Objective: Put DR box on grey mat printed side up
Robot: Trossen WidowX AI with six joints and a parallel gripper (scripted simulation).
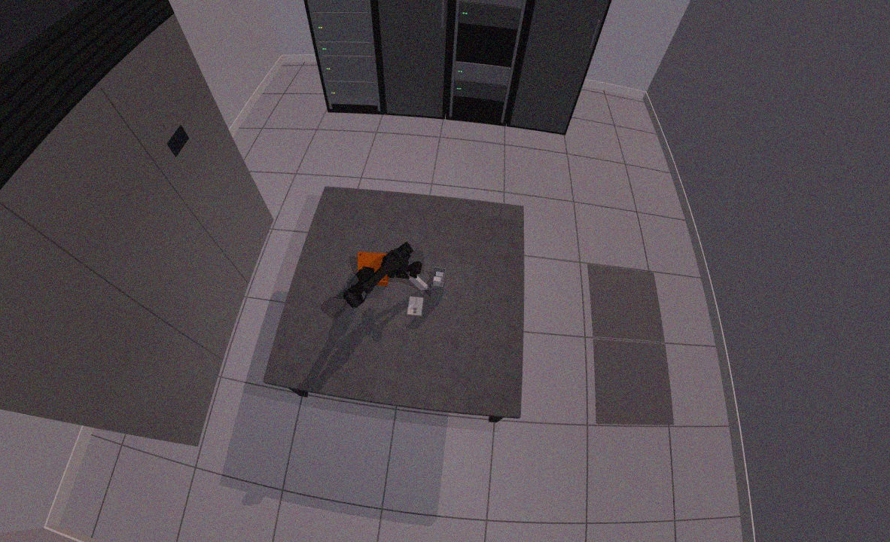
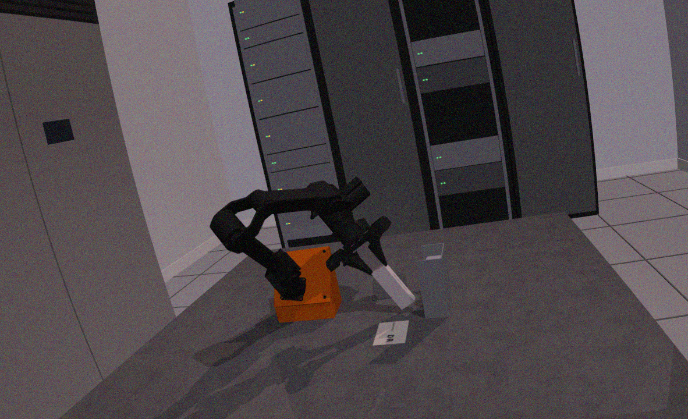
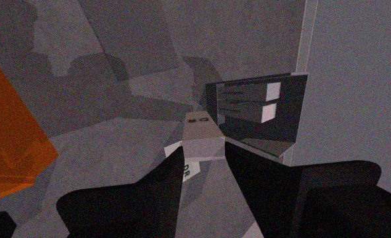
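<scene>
My gripper tip is 3 cm short of the white box, 1 cm to the right of it and 5 cm above it. Round my gripper tip: grey mat (3 cm behind, 16 cm to the left, 12 cm below).
</scene>
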